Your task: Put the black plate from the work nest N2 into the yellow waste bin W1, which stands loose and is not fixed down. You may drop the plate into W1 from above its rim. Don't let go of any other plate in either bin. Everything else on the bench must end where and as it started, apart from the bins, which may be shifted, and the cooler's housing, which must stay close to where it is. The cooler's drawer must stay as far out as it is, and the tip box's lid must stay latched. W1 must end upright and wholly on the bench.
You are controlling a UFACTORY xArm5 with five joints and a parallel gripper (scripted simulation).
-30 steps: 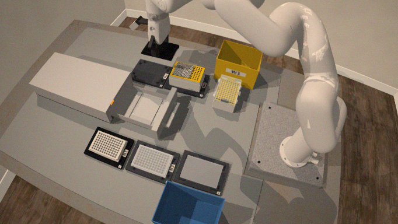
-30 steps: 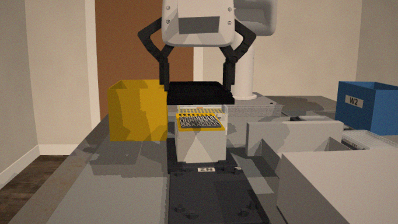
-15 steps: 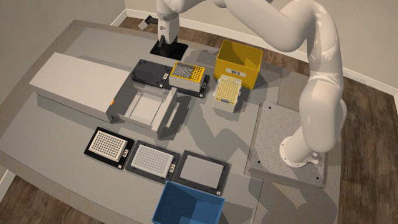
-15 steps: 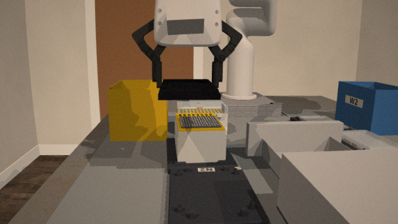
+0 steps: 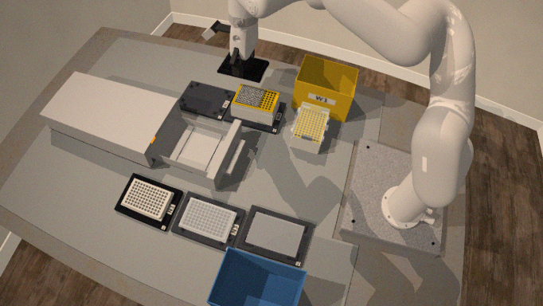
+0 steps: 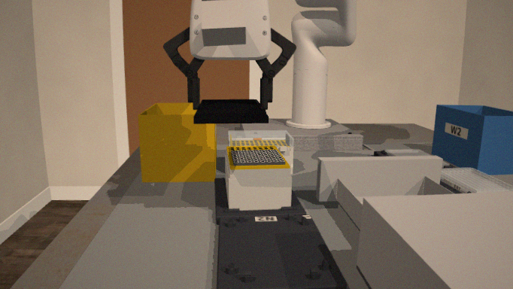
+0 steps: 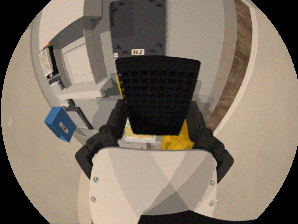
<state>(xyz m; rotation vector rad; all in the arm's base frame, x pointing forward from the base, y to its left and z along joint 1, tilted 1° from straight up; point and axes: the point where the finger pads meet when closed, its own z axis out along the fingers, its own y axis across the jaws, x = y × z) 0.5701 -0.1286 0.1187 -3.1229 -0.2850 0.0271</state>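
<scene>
Right now the yellow-topped tip box is 10 cm below my hand, 6 cm behind it and 2 cm to the left of it. The rest, counted from my hand: work nest N2: 15 cm below, 10 cm ahead, 6 cm to the left; black plate: 1 cm below; drawer: 24 cm to the left, 14 cm below, 5 cm ahead.
</scene>
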